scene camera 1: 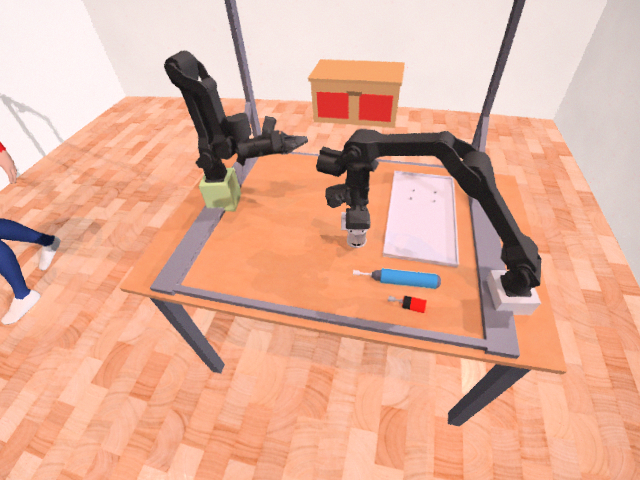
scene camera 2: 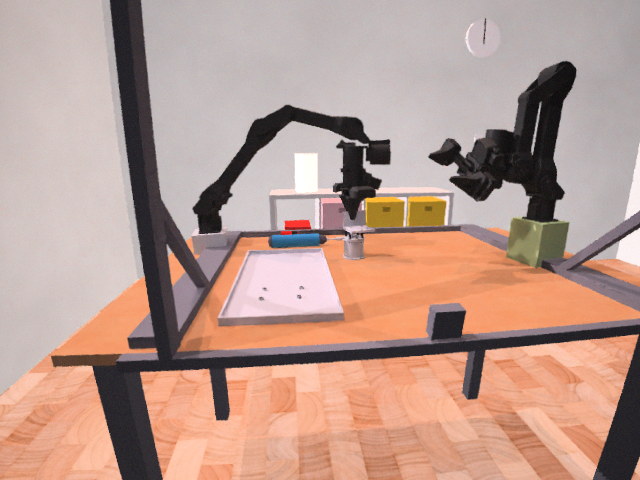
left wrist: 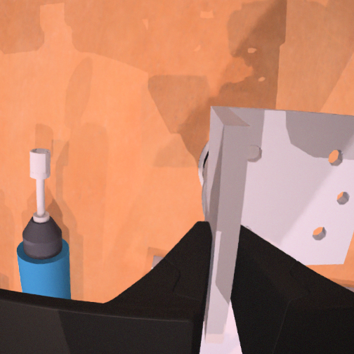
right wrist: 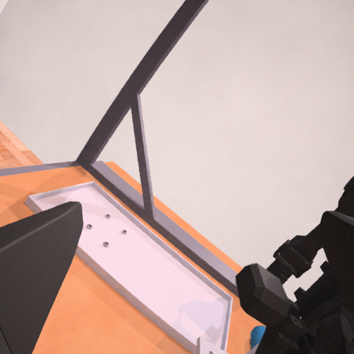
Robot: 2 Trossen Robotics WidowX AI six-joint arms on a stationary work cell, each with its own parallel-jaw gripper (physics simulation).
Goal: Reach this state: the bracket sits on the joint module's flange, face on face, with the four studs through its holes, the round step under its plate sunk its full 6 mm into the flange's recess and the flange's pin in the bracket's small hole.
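Places are measured from the left arm's base along level axes (x ahead, y left, z up), in centimetres.
Where they show: left gripper, fingertip midpoint: (scene camera 2: 352, 219); right gripper, fingertip midpoint: (scene camera 1: 307, 139) (scene camera 2: 439, 166); left arm's base, link origin: (scene camera 1: 515, 286) (scene camera 2: 210, 231); right arm's base, link origin: (scene camera 1: 216, 176) (scene camera 2: 539, 219).
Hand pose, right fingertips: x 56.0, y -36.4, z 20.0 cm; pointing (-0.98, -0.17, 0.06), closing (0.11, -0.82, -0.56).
Things, the pixels of their top centre, and the offset from my right fingertips. "spot": a spot on its surface instead.
- joint module, top centre: (scene camera 2: 353, 232) (scene camera 1: 357, 224) dx -15.1, dy +16.6, dz -18.5 cm
- white tray, top centre: (scene camera 2: 283, 273) (scene camera 1: 422, 210) dx -37.1, dy +3.8, dz -24.4 cm
- blue driver, surface spot: (scene camera 1: 409, 278) spot: dx -29.3, dy +33.2, dz -22.2 cm
- red screwdriver, top centre: (scene camera 1: 407, 298) dx -28.2, dy +39.5, dz -22.5 cm
The light grey bracket (scene camera 2: 358, 228) (left wrist: 295, 200) is held with its holed plate roughly level and its upright wall between the fingers of my left gripper (scene camera 2: 353, 215) (left wrist: 215, 233), which is shut on that wall. The plate is over the joint module (scene camera 1: 356, 239) (scene camera 2: 354, 249), which stands upright on the table. In scene camera 2 a small gap with dark studs shows between plate and module. The plate hides the recess and pin; whether studs line up with holes I cannot tell. My right gripper (scene camera 1: 305, 140) (scene camera 2: 440, 167) is open and empty, high up and away from the module.
A white tray (scene camera 1: 388, 242) (scene camera 2: 281, 317) (right wrist: 135, 295) with several small nuts lies beside the module. A blue driver (scene camera 1: 409, 278) (scene camera 2: 295, 240) (left wrist: 44, 272) points its socket tip toward the module's side. A red screwdriver (scene camera 1: 415, 304) lies in front of it.
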